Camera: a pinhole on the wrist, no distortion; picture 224 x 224 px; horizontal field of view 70.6 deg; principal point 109.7 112.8 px. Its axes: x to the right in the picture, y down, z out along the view. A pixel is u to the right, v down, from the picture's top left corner.
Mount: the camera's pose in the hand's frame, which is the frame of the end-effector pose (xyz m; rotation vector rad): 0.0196 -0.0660 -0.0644 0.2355 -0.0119 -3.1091
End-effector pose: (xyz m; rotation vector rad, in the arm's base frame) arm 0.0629 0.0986 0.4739 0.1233 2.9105 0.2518
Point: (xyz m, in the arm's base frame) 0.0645 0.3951 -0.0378
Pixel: 52.2 42.8
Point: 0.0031 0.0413 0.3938
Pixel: 14.1 128.1
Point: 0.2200 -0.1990 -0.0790
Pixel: 111.5 198.4
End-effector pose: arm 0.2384 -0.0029 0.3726 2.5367 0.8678 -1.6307
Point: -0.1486 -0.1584 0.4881
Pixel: 201.0 114.9
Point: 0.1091 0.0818 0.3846
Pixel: 122.1 186.5
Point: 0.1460 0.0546 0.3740
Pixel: 116.1 144.3
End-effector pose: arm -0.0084 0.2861 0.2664 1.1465 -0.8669 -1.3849
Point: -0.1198 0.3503 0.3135
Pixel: 165.4 54.1
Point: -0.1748 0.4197 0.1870
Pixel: 199.2 168.6
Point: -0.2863 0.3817 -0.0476
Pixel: outside the picture
